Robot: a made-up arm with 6 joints. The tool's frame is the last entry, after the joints. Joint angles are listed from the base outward.
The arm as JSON. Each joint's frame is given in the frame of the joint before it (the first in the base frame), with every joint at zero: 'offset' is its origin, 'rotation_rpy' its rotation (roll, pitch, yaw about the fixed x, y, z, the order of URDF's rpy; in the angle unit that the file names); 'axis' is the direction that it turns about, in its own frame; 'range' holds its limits. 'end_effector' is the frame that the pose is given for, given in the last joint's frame.
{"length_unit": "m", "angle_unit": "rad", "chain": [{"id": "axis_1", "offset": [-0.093, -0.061, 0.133], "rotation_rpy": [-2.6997, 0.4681, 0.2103], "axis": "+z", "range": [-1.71, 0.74]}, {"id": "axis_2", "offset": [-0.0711, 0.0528, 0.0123], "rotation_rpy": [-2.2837, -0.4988, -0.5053], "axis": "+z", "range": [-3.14, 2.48]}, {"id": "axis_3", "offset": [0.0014, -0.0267, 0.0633], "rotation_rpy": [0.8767, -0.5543, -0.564], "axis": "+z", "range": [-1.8, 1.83]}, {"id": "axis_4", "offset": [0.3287, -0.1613, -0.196], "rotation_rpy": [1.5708, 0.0, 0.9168], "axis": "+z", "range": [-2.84, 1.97]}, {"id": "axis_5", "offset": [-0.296, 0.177, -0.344], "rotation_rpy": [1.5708, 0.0, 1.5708], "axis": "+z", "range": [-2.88, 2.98]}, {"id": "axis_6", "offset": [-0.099, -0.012, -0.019], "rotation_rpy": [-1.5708, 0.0, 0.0], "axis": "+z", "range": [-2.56, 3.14]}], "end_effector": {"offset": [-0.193, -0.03, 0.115], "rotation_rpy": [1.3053, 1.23, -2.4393]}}
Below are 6 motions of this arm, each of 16 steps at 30 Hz.
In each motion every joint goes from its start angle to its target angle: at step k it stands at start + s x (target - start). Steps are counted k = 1, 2, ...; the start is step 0. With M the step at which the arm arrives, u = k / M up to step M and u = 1 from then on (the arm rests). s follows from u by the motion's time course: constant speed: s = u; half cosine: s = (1 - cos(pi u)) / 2; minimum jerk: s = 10 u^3 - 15 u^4 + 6 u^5.
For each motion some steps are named. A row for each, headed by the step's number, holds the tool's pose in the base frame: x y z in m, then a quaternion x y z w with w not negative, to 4 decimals.
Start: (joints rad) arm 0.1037 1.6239 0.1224 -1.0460 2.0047 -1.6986
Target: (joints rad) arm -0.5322 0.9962 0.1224 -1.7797 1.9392 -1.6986
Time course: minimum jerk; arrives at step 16
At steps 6, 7, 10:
6: -0.0072 -0.3544 -0.1457 -0.9264 0.2075 -0.0415 0.3115
7: 0.0372 -0.3746 -0.1238 -0.9403 0.1727 -0.0674 0.2854
10: 0.1828 -0.3957 -0.0288 -0.9627 0.0505 -0.1621 0.2105

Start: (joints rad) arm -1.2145 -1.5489 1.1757 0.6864 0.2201 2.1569
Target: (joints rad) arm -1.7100 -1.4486 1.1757 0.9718 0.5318 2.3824
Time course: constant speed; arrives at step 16
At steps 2, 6, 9, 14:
2: 0.0564 -0.1748 -0.1720 -0.2157 -0.1455 -0.8355 0.4839
6: 0.0685 -0.1276 -0.1966 -0.1849 -0.0647 -0.8021 0.5641
9: 0.0734 -0.0881 -0.2120 -0.1644 -0.0063 -0.7655 0.6220
14: 0.0713 -0.0165 -0.2308 -0.1355 0.0845 -0.6841 0.7117

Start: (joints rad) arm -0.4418 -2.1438 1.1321 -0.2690 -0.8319 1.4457
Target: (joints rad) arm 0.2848 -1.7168 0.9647 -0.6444 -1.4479 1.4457
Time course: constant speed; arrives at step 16
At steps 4, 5, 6, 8, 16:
4: 0.0291 -0.2670 0.1108 0.2783 0.9404 -0.0389 0.1914
5: 0.0280 -0.2671 0.1136 0.2791 0.9390 -0.0539 0.1935
6: 0.0271 -0.2673 0.1161 0.2796 0.9376 -0.0687 0.1950
8: 0.0258 -0.2677 0.1208 0.2798 0.9346 -0.0978 0.1968
16: 0.0240 -0.2731 0.1335 0.2727 0.9216 -0.2034 0.1871

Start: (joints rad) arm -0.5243 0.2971 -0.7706 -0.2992 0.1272 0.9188
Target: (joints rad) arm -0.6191 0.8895 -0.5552 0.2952 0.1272 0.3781
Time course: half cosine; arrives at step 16
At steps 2, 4, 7, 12, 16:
2: -0.2522 -0.0326 0.1119 -0.3924 -0.3274 -0.1475 0.8468
4: -0.2660 -0.0255 0.1266 -0.3567 -0.3335 -0.1707 0.8558
7: -0.2987 -0.0120 0.1640 -0.2705 -0.3413 -0.2247 0.8717
12: -0.3527 -0.0048 0.2413 -0.1156 -0.3324 -0.3151 0.8814
16: -0.3683 -0.0088 0.2697 -0.0656 -0.3232 -0.3426 0.8797

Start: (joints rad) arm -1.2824 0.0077 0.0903 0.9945 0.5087 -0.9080
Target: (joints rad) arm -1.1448 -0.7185 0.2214 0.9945 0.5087 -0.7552
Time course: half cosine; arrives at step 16
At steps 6, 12, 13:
6: -0.5849 0.1280 0.1102 0.2386 -0.7263 -0.3103 0.5651
12: -0.5199 0.1983 -0.0489 0.0780 -0.8089 -0.2454 0.5285
13: -0.5112 0.2009 -0.0676 0.0599 -0.8166 -0.2370 0.5229

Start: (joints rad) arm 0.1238 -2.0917 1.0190 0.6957 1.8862 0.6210
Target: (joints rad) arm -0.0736 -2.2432 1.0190 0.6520 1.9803 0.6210
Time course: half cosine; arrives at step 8
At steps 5, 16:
5: -0.4083 0.0123 0.1946 -0.4540 -0.3263 -0.3468 0.7531
16: -0.4072 -0.0024 0.2004 -0.4456 -0.3250 -0.3259 0.7679

